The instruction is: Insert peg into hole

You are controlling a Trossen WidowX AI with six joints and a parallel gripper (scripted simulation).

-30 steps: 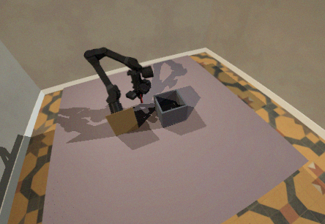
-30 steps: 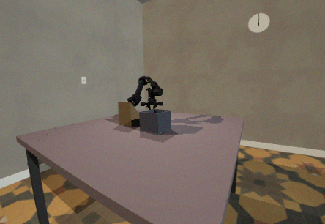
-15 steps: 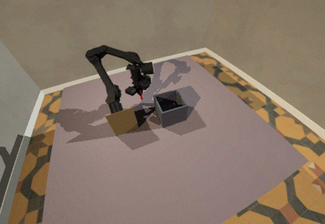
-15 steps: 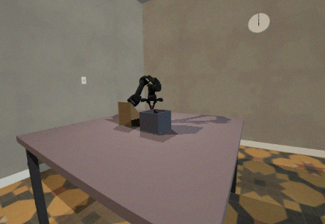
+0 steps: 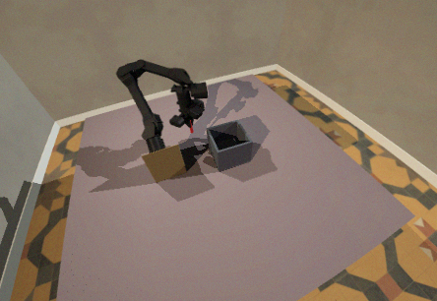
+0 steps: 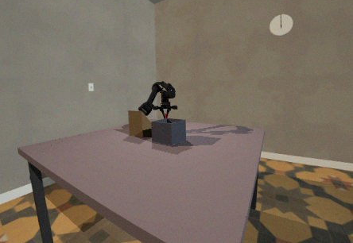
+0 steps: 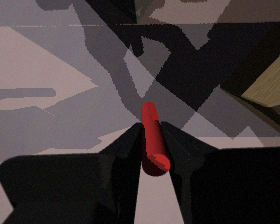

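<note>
The dark plate lies 15 cm to the right of my hand, 13 cm ahead of it and 11 cm below it. Also, from my hand: red peg 3 cm below.
</note>
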